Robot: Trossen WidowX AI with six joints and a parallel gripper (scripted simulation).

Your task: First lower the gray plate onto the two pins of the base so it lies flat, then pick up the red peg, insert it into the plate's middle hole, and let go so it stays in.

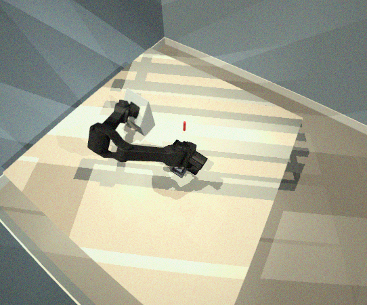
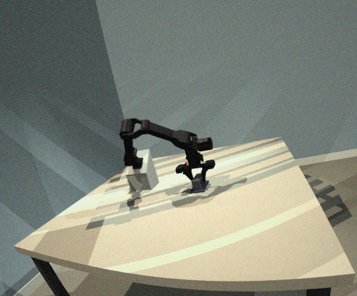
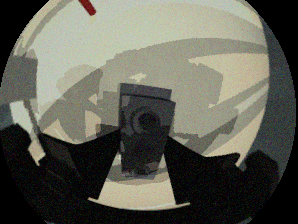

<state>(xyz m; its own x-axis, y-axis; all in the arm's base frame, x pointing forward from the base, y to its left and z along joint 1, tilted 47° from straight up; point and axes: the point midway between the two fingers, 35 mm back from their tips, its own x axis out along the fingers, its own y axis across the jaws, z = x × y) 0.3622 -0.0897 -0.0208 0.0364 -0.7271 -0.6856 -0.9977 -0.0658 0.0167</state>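
My gripper tip is 2 cm above the dark base. The rest, counted from my gripper tip: gray plate 2 cm above; then red peg 19 cm to the left, 13 cm behind, 1 cm above.
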